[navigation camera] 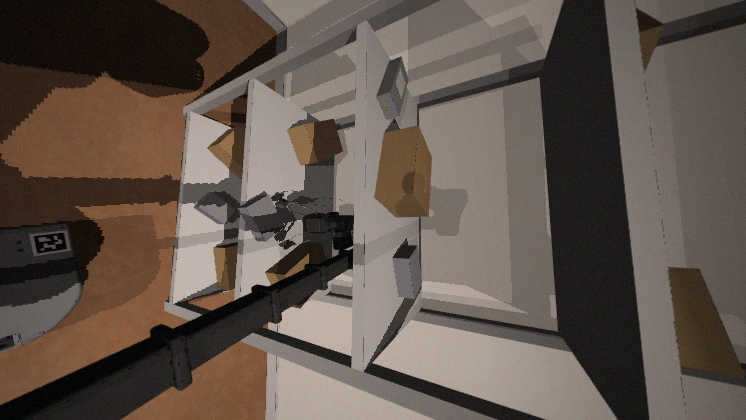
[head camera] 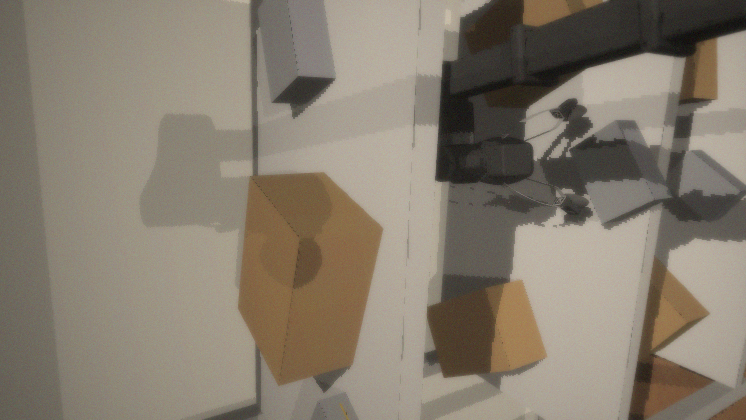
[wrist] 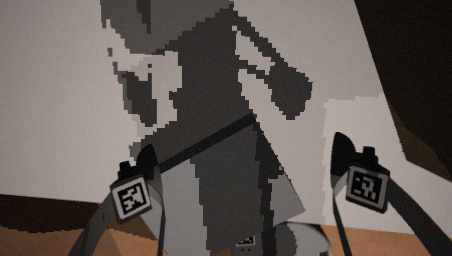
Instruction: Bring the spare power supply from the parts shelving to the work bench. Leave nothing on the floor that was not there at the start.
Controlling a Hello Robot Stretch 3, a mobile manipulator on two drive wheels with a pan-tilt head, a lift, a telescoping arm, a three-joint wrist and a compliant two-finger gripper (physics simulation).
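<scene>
A plain grey box stands on the middle board of the parts shelving, partly in shadow. My gripper is open over this board, on its inner side, with its fingers pointing toward the box. Nothing is held. In the wrist view the box lies low between the two fingers. More grey boxes stand on the lower board and upper board. I cannot tell for sure which is the spare power supply. The work bench does not show.
Cardboard boxes flank the gripper on the middle board, one and another beside my arm. The upper board bears a large cardboard box. My base stands outside the shelving.
</scene>
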